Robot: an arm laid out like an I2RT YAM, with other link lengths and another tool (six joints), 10 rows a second.
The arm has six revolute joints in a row. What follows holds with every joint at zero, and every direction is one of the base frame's. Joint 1 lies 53.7 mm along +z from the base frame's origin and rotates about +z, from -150.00 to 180.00 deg. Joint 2 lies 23.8 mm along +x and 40.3 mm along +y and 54.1 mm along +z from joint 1 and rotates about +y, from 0.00 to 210.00 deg. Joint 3 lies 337.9 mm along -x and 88.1 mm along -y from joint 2 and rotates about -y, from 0.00 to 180.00 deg. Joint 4 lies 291.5 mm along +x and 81.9 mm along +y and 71.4 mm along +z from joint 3 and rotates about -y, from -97.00 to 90.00 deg. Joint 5 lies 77.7 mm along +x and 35.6 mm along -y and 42.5 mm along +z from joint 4 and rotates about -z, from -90.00 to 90.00 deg. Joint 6 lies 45.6 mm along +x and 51.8 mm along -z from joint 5 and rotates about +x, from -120.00 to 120.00 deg. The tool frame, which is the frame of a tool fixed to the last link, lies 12.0 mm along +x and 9.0 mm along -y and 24.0 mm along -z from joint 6; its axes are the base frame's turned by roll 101.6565, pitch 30.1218 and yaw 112.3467 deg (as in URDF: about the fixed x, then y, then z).
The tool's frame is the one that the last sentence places.
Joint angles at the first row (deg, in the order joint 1, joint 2, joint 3, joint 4, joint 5, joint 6):
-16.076, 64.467, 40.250, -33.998, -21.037, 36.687
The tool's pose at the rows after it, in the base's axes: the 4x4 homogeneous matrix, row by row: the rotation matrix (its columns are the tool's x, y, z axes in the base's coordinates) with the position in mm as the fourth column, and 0 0 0 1 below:
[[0.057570 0.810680 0.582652 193.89], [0.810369 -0.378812 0.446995 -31.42], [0.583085 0.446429 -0.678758 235.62], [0 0 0 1]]
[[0.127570 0.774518 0.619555 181.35], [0.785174 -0.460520 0.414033 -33.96], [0.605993 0.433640 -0.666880 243.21], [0 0 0 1]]
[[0.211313 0.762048 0.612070 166.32], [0.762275 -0.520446 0.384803 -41.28], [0.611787 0.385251 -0.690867 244.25], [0 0 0 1]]
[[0.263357 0.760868 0.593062 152.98], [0.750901 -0.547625 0.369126 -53.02], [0.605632 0.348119 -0.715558 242.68], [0 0 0 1]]
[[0.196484 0.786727 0.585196 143.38], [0.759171 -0.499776 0.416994 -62.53], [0.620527 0.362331 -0.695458 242.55], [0 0 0 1]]
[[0.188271 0.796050 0.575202 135.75], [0.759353 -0.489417 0.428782 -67.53], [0.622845 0.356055 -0.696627 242.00], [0 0 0 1]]
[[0.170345 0.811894 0.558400 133.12], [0.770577 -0.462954 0.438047 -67.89], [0.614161 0.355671 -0.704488 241.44], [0 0 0 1]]
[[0.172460 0.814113 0.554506 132.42], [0.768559 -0.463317 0.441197 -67.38], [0.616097 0.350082 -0.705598 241.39], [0 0 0 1]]
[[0.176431 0.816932 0.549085 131.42], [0.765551 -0.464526 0.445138 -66.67], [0.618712 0.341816 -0.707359 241.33], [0 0 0 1]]
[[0.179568 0.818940 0.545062 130.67], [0.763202 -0.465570 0.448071 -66.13], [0.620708 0.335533 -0.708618 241.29], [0 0 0 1]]
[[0.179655 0.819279 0.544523 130.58], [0.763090 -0.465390 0.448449 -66.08], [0.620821 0.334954 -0.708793 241.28], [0 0 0 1]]
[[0.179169 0.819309 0.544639 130.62], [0.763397 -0.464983 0.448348 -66.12], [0.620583 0.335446 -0.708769 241.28], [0 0 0 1]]
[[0.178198 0.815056 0.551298 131.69], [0.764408 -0.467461 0.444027 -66.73], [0.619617 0.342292 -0.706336 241.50], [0 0 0 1]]
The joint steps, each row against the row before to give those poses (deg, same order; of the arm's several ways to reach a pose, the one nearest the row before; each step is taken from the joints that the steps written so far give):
-0.132, -2.886, -0.001, -5.399, 3.715, 3.693
-2.271, -2.950, 0.000, -2.513, -0.021, 3.280
-3.934, -1.332, 0.001, -4.460, 0.000, -0.044
-5.399, -0.154, -0.001, -3.736, -0.765, -3.694
-5.052, 0.000, 0.000, -1.924, -4.591, -8.264
-3.037, 0.001, 0.002, -1.968, -1.377, -3.977
-0.350, -0.001, -0.001, -0.897, 0.000, -2.295
0.002, 0.000, 0.000, -0.370, -0.021, -0.064
-0.001, 0.000, 0.000, -0.525, 0.000, -0.044
0.001, -0.001, -0.001, -0.393, 0.000, -0.022
-0.002, 0.000, 0.000, -0.044, -0.001, -0.023
0.000, 0.001, 0.001, 0.022, 0.000, -0.022
0.002, 0.000, 0.021, 0.503, -0.021, 0.286

